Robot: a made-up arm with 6 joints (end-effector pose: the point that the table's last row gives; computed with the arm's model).
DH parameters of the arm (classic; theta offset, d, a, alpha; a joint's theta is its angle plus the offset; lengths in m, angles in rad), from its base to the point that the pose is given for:
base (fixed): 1.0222 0 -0.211 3.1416
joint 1: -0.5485 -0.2 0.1 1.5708
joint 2: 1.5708 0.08 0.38 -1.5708
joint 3: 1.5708 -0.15 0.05 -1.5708
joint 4: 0 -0.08 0.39 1.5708
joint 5: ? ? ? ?
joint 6: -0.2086 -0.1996 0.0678 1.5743
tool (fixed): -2.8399 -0.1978 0 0
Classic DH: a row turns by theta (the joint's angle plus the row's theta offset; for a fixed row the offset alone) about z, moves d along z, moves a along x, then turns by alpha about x.
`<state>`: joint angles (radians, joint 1 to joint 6).
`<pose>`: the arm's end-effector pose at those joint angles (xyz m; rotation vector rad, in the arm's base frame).
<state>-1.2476 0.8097 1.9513 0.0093 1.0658 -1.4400</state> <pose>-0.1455 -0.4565 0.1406 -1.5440 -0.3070 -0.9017</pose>
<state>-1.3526 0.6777 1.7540 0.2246 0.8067 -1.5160</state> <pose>-0.2486 -0.4264 0.1544 -1.8155 -0.2013 -1.1552</pose>
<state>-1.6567 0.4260 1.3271 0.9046 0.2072 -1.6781</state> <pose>-0.5470 -0.3467 0.1225 -2.0157 -0.4634 -2.0662</pose>
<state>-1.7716 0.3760 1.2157 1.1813 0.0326 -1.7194</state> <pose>-0.6341 -0.3851 0.0394 -1.7485 -0.6390 -2.4178</pose>
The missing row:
joint 5: 0.1198 0.2473 -0.0894 1.818
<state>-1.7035 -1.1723 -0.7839 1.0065 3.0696 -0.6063</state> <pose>-1.1552 -0.2042 0.0196 -0.3418 -0.4689 2.5545</pose>
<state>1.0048 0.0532 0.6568 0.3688 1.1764 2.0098</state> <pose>0.0518 -0.4770 -0.2505 -0.3015 0.0062 1.4803</pose>
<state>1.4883 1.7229 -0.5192 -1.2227 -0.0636 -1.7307</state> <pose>-0.2276 -0.2249 0.5652 -2.1876 -1.2530 -0.4879</pose>
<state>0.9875 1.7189 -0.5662 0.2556 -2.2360 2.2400</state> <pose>-0.3056 -1.0767 0.2424 -1.1405 0.7156 2.7161</pose>
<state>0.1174 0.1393 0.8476 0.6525 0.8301 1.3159</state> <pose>0.2138 -0.2672 0.0320 -1.0301 0.9019 2.2505</pose>
